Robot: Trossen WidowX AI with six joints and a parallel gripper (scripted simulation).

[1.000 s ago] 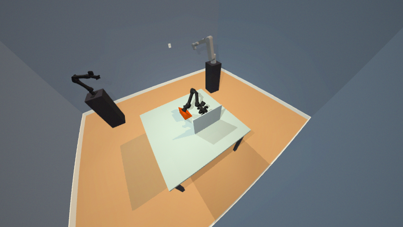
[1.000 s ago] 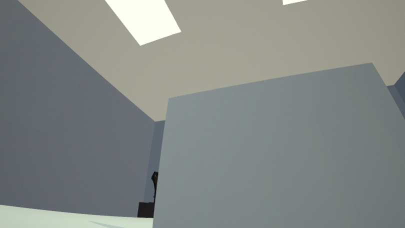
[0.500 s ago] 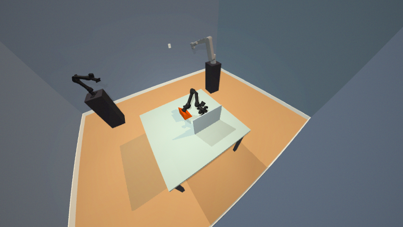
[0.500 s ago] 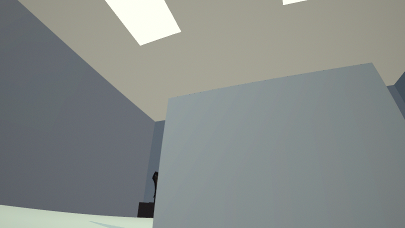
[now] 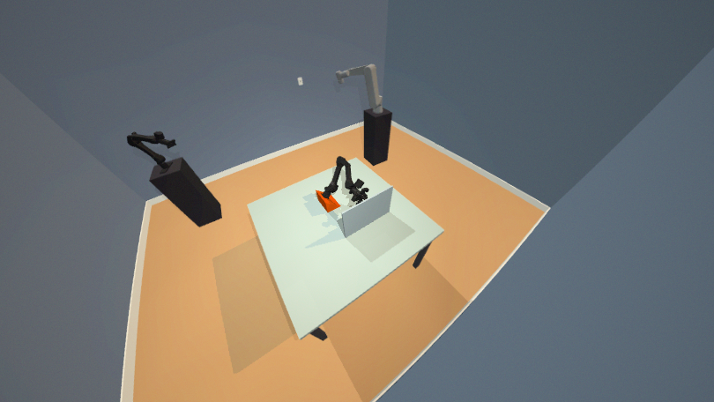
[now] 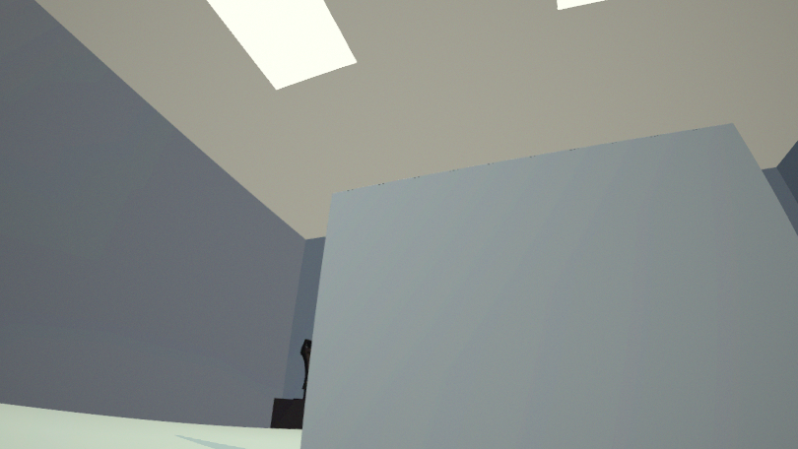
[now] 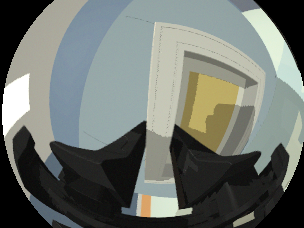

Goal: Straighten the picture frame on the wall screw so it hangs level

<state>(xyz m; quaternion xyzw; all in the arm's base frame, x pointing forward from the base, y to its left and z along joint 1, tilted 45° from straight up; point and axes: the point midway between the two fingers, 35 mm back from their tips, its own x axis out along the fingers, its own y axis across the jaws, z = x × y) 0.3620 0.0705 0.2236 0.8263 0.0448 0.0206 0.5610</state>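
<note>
The picture frame is 2 cm to the right of my gripper tip and 5 cm below it. From my gripper tip the other things lie so: wall panel (2 cm ahead, 1 cm to the right, 6 cm below).
</note>
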